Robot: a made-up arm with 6 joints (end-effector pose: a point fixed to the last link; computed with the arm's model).
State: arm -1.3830 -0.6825 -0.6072 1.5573 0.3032 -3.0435
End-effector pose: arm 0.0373 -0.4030 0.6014 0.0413 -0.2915 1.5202
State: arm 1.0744 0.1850 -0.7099 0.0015 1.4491 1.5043
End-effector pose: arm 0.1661 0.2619 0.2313 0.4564 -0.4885 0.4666
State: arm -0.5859 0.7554 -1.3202 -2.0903 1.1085 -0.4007
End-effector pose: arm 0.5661 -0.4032 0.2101 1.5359 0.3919 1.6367
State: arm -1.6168 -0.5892 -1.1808 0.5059 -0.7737 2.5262
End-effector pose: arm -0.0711 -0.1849 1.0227 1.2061 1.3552 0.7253
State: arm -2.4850 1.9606 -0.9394 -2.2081 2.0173 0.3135
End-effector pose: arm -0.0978 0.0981 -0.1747 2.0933 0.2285 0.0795
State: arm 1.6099 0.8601 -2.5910 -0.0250 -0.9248 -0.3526
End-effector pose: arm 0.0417 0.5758 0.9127 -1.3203 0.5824 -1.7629
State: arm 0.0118 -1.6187 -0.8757 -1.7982 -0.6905 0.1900
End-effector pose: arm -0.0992 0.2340 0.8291 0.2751 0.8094 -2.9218
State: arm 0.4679 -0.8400 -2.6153 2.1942 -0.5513 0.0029
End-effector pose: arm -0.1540 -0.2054 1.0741 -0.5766 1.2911 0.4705
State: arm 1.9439 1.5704 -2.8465 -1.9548 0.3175 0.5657
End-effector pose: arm -0.3416 0.7899 0.2917 0.0338 -0.1705 -2.0347
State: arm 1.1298 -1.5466 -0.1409 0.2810 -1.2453 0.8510
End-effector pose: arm 0.0913 -0.0290 0.7720 -2.2352 1.0008 -1.7255
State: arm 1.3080 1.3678 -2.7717 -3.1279 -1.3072 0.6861
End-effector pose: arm 0.1286 0.5820 0.2534 1.4498 -0.9657 -2.3653
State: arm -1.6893 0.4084 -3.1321 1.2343 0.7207 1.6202
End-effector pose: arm 0.0313 -0.3049 1.1779 3.1079 0.7857 3.0271
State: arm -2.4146 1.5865 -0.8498 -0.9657 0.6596 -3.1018
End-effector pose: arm 0.0606 0.0424 -0.1432 -0.6907 -0.7492 -2.2772
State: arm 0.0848 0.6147 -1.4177 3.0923 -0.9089 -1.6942
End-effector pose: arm 0.3766 0.0729 0.2702 1.3466 -1.0445 -1.0813
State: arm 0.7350 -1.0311 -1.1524 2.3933 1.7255 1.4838
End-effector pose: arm -0.0797 0.1286 1.0244 2.9538 0.7282 0.4577
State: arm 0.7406 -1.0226 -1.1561 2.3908 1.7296 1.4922
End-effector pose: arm -0.0783 0.1303 1.0248 2.9405 0.7331 0.4594
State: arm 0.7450 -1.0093 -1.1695 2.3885 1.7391 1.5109
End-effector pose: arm -0.0783 0.1308 1.0272 2.9180 0.7341 0.4621
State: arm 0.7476 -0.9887 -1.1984 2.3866 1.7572 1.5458
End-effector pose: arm -0.0809 0.1290 1.0326 2.8810 0.7282 0.4660
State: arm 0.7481 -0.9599 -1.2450 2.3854 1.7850 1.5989
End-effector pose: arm -0.0862 0.1245 1.0411 2.8270 0.7141 0.4701
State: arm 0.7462 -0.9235 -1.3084 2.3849 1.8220 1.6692
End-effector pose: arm -0.0941 0.1177 1.0519 2.7555 0.6915 0.4719
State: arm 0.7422 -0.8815 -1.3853 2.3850 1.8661 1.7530
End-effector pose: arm -0.1040 0.1089 1.0636 2.6690 0.6605 0.4688
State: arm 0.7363 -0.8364 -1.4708 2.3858 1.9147 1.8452
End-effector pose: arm -0.1151 0.0990 1.0747 2.5723 0.6224 0.4597
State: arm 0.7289 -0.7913 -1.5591 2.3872 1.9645 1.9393
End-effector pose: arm -0.1268 0.0887 1.0840 2.4727 0.5787 0.4449
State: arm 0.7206 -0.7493 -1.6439 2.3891 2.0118 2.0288
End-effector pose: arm -0.1381 0.0790 1.0908 2.3783 0.5326 0.4261
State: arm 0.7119 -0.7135 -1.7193 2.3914 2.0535 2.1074
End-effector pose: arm -0.1485 0.0703 1.0951 2.2967 0.4875 0.4063
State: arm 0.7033 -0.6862 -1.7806 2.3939 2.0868 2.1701
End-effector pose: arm -0.1575 0.0630 1.0972 2.2333 0.4474 0.3882
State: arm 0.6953 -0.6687 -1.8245 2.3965 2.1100 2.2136
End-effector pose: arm -0.1648 0.0574 1.0980 2.1913 0.4160 0.3740
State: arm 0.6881 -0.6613 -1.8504 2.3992 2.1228 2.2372
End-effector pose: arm -0.1705 0.0532 1.0980 2.1709 0.3947 0.3651
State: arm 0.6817 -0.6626 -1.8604 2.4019 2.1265 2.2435
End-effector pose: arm -0.1747 0.0503 1.0976 2.1687 0.3830 0.3612
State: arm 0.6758 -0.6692 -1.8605 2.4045 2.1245 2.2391
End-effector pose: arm -0.1779 0.0483 1.0972 2.1777 0.3776 0.3602
